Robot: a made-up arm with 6 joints. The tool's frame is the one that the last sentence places. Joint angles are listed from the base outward.
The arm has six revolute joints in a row. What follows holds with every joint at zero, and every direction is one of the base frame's.
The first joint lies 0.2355 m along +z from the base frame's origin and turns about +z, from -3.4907 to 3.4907 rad.
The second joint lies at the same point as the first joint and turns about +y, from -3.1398 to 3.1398 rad.
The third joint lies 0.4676 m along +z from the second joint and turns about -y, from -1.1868 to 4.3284 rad.
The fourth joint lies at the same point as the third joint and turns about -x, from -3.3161 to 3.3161 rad.
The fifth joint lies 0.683 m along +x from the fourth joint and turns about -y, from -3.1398 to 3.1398 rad.
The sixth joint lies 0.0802 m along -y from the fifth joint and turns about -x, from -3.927 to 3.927 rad.
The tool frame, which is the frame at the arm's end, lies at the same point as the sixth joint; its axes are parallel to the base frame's.
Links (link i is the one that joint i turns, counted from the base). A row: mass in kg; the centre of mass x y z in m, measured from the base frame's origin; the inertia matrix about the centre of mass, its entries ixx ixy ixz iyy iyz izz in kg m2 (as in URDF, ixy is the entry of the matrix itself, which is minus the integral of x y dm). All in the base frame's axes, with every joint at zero. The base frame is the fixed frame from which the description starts. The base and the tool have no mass.
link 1: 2.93; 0.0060 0.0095 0.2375; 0.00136 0 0 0.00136 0 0.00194
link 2: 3.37; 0.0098 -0.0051 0.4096; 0.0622 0 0 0.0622 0 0.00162
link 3: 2.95; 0.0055 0.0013 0.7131; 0.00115 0 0 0.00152 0 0.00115
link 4: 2.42; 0.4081 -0.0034 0.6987; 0.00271 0 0 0.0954 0 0.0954
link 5: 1.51; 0.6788 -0.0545 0.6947; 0.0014 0 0 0.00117 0 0.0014
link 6: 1.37; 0.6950 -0.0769 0.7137; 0.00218 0 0 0.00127 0 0.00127
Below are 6 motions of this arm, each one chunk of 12 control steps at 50 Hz.
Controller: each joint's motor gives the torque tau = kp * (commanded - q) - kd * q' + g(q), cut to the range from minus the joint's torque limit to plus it. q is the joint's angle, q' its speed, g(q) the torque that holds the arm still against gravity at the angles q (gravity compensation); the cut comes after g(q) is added. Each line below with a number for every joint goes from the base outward.
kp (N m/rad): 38 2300 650 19 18 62
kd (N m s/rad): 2.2 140 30 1.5 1.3 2.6
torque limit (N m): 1.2 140 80 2.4 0.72 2.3
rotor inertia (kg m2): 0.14 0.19 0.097 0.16 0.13 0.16
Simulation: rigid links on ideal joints. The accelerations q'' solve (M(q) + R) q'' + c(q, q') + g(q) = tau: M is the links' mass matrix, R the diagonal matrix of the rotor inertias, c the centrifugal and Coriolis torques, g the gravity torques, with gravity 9.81 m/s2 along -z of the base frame. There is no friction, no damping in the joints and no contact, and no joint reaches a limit. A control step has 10 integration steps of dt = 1/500 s. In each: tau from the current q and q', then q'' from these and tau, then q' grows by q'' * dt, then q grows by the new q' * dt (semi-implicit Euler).
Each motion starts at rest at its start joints. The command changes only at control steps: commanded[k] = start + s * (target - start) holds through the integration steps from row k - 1 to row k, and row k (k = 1, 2, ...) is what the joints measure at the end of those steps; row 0 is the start. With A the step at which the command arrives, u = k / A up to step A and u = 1 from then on. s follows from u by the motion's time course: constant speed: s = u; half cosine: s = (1 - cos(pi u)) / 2; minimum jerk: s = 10 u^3 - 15 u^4 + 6 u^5; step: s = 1 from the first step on.
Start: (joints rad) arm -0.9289 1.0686 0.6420 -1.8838 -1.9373 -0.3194
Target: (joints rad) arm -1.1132 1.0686 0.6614 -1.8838 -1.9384 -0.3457
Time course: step
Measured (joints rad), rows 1 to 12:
1: -0.9289 1.0695 0.6444 -1.8835 -1.9374 -0.3215
2: -0.9290 1.0703 0.6479 -1.8831 -1.9375 -0.3262
3: -0.9293 1.0706 0.6514 -1.8826 -1.9376 -0.3322
4: -0.9296 1.0703 0.6546 -1.8822 -1.9377 -0.3384
5: -0.9299 1.0698 0.6573 -1.8821 -1.9378 -0.3437
6: -0.9304 1.0692 0.6597 -1.8822 -1.9380 -0.3479
7: -0.9310 1.0686 0.6616 -1.8825 -1.9381 -0.3506
8: -0.9317 1.0681 0.6631 -1.8831 -1.9382 -0.3518
9: -0.9325 1.0677 0.6641 -1.8839 -1.9383 -0.3519
10: -0.9334 1.0674 0.6646 -1.8848 -1.9384 -0.3511
11: -0.9344 1.0672 0.6648 -1.8858 -1.9385 -0.3498
12: -0.9355 1.0672 0.6647 -1.8867 -1.9386 -0.3483

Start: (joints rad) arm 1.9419 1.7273 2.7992 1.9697 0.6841 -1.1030
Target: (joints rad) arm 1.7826 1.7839 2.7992 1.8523 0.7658 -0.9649
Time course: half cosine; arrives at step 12
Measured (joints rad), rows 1 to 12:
1: 1.9419 1.7274 2.7993 1.9696 0.6841 -1.1028
2: 1.9419 1.7280 2.7999 1.9694 0.6843 -1.1019
3: 1.9418 1.7294 2.8009 1.9685 0.6849 -1.0994
4: 1.9416 1.7317 2.8025 1.9668 0.6862 -1.0943
5: 1.9414 1.7351 2.8042 1.9636 0.6884 -1.0861
6: 1.9411 1.7395 2.8059 1.9588 0.6917 -1.0743
7: 1.9407 1.7448 2.8072 1.9522 0.6964 -1.0593
8: 1.9404 1.7507 2.8077 1.9437 0.7024 -1.0415
9: 1.9399 1.7569 2.8075 1.9335 0.7096 -1.0222
10: 1.9394 1.7631 2.8062 1.9221 0.7180 -1.0025
11: 1.9388 1.7690 2.8041 1.9098 0.7270 -0.9841
12: 1.9380 1.7740 2.8012 1.8974 0.7364 -0.9684

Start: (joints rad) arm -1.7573 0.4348 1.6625 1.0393 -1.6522 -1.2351
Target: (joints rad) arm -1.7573 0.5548 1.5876 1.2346 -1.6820 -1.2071
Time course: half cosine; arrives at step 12
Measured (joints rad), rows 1 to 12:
1: -1.7573 0.4350 1.6627 1.0394 -1.6522 -1.2351
2: -1.7574 0.4360 1.6635 1.0402 -1.6523 -1.2349
3: -1.7577 0.4382 1.6647 1.0425 -1.6525 -1.2344
4: -1.7584 0.4420 1.6658 1.0472 -1.6530 -1.2335
5: -1.7595 0.4477 1.6660 1.0550 -1.6539 -1.2321
6: -1.7610 0.4555 1.6646 1.0667 -1.6552 -1.2300
7: -1.7630 0.4651 1.6610 1.0822 -1.6571 -1.2272
8: -1.7653 0.4765 1.6548 1.1013 -1.6594 -1.2239
9: -1.7677 0.4891 1.6459 1.1232 -1.6621 -1.2202
10: -1.7700 0.5024 1.6344 1.1466 -1.6652 -1.2163
11: -1.7721 0.5157 1.6209 1.1703 -1.6685 -1.2125
12: -1.7737 0.5281 1.6062 1.1927 -1.6719 -1.2091

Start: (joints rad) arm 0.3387 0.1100 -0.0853 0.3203 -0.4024 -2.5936
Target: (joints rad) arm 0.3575 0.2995 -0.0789 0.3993 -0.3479 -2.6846
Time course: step
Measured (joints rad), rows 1 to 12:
1: 0.3381 0.1263 -0.0717 0.3223 -0.4025 -2.5970
2: 0.3367 0.1634 -0.0465 0.3322 -0.4020 -2.6064
3: 0.3356 0.2001 -0.0322 0.3512 -0.3989 -2.6212
4: 0.3349 0.2295 -0.0326 0.3753 -0.3931 -2.6397
5: 0.3347 0.2521 -0.0434 0.3994 -0.3855 -2.6586
6: 0.3349 0.2694 -0.0592 0.4197 -0.3768 -2.6756
7: 0.3355 0.2825 -0.0757 0.4339 -0.3678 -2.6890
8: 0.3364 0.2922 -0.0904 0.4409 -0.3592 -2.6982
9: 0.3375 0.2991 -0.1015 0.4407 -0.3514 -2.7032
10: 0.3388 0.3037 -0.1085 0.4345 -0.3447 -2.7045
11: 0.3403 0.3063 -0.1113 0.4237 -0.3392 -2.7031
12: 0.3418 0.3074 -0.1107 0.4099 -0.3352 -2.6998

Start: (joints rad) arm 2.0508 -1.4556 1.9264 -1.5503 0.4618 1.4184
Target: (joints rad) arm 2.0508 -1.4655 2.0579 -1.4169 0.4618 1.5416
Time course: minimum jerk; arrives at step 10
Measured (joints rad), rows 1 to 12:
1: 2.0508 -1.4555 1.9266 -1.5503 0.4618 1.4185
2: 2.0508 -1.4552 1.9276 -1.5500 0.4618 1.4191
3: 2.0508 -1.4543 1.9308 -1.5492 0.4618 1.4214
4: 2.0507 -1.4529 1.9370 -1.5471 0.4618 1.4268
5: 2.0506 -1.4514 1.9470 -1.5430 0.4618 1.4364
6: 2.0504 -1.4501 1.9606 -1.5365 0.4617 1.4506
7: 2.0502 -1.4497 1.9770 -1.5273 0.4616 1.4692
8: 2.0499 -1.4505 1.9950 -1.5155 0.4616 1.4904
9: 2.0495 -1.4528 2.0129 -1.5017 0.4615 1.5120
10: 2.0491 -1.4563 2.0294 -1.4866 0.4614 1.5314
11: 2.0486 -1.4604 2.0439 -1.4711 0.4613 1.5467
12: 2.0482 -1.4646 2.0561 -1.4559 0.4614 1.5571

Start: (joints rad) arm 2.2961 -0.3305 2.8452 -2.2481 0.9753 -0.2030
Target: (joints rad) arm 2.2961 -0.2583 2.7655 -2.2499 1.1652 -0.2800
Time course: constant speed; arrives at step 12
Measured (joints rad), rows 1 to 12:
1: 2.2961 -0.3299 2.8454 -2.2483 0.9757 -0.2035
2: 2.2962 -0.3285 2.8452 -2.2492 0.9772 -0.2050
3: 2.2963 -0.3260 2.8440 -2.2508 0.9802 -0.2079
4: 2.2965 -0.3227 2.8414 -2.2531 0.9851 -0.2123
5: 2.2967 -0.3186 2.8373 -2.2561 0.9919 -0.2180
6: 2.2969 -0.3138 2.8317 -2.2593 1.0006 -0.2247
7: 2.2971 -0.3083 2.8248 -2.2625 1.0114 -0.2322
8: 2.2974 -0.3023 2.8168 -2.2654 1.0241 -0.2401
9: 2.2976 -0.2959 2.8081 -2.2677 1.0388 -0.2481
10: 2.2978 -0.2892 2.7989 -2.2692 1.0551 -0.2560
11: 2.2979 -0.2824 2.7897 -2.2698 1.0727 -0.2636
12: 2.2980 -0.2755 2.7805 -2.2695 1.0914 -0.2709

